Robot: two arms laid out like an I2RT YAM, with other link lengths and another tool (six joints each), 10 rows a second.
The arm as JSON. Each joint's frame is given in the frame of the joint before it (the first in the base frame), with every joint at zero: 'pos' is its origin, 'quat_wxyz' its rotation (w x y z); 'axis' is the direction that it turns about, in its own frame. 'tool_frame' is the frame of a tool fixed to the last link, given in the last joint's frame.
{
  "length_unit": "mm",
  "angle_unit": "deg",
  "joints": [
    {
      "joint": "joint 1",
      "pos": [
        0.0,
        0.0,
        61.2
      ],
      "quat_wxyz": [
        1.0,
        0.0,
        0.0,
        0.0
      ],
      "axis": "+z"
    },
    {
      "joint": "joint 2",
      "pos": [
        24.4,
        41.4,
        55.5
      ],
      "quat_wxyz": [
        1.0,
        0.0,
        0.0,
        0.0
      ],
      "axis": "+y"
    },
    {
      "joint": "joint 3",
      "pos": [
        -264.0,
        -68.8,
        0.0
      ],
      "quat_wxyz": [
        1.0,
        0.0,
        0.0,
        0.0
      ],
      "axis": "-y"
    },
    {
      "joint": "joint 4",
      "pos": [
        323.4,
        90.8,
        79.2
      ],
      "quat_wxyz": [
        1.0,
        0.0,
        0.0,
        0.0
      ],
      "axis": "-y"
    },
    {
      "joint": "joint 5",
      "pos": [
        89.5,
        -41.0,
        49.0
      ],
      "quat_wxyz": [
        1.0,
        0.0,
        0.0,
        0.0
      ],
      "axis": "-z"
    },
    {
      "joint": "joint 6",
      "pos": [
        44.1,
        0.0,
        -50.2
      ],
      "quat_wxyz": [
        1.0,
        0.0,
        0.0,
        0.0
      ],
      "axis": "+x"
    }
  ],
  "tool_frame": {
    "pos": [
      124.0,
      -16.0,
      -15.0
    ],
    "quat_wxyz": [
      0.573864,
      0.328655,
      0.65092,
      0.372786
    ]
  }
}
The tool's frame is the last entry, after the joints.
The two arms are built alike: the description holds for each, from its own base.
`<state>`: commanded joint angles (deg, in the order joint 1, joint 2, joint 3, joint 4, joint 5, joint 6); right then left.
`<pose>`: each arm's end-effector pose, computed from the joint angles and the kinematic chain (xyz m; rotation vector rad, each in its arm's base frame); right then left.
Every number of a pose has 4 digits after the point. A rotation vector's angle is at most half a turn.
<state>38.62 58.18 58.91 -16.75 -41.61 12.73 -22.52 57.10 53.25 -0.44 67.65 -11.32</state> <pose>0.2478 0.3577 0.3441 -0.0837 2.3968 1.9156 0.2639 -0.2612 0.3727 1.5551 0.7276 -0.5277</pose>
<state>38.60 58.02 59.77 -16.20 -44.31 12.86 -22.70 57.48 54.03 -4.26 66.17 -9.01</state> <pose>0.2402 0.3595 0.3564 -0.1475 2.3808 1.9603 0.2673 -0.2622 0.3666 1.5674 0.7630 -0.5158</pose>
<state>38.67 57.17 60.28 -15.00 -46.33 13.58 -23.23 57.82 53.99 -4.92 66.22 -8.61</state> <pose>0.2319 0.3593 0.3719 -0.2035 2.3467 2.0056 0.2658 -0.2650 0.3627 1.5772 0.7651 -0.5294</pose>
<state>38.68 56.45 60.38 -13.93 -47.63 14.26 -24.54 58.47 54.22 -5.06 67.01 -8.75</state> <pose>0.2261 0.3586 0.3818 -0.2387 2.3214 2.0361 0.2598 -0.2719 0.3609 1.5936 0.7476 -0.5654</pose>
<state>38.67 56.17 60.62 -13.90 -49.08 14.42 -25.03 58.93 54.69 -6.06 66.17 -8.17</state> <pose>0.2207 0.3582 0.3864 -0.2700 2.3186 2.0564 0.2610 -0.2749 0.3591 1.5989 0.7586 -0.5626</pose>
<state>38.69 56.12 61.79 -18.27 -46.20 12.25 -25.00 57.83 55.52 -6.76 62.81 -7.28</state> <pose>0.2252 0.3534 0.3810 -0.2186 2.3496 1.9873 0.2660 -0.2733 0.3687 1.5787 0.7725 -0.4887</pose>
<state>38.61 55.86 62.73 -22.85 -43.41 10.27 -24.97 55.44 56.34 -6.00 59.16 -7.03</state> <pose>0.2283 0.3467 0.3737 -0.1650 2.3874 1.9147 0.2668 -0.2688 0.3900 1.5383 0.7589 -0.3922</pose>
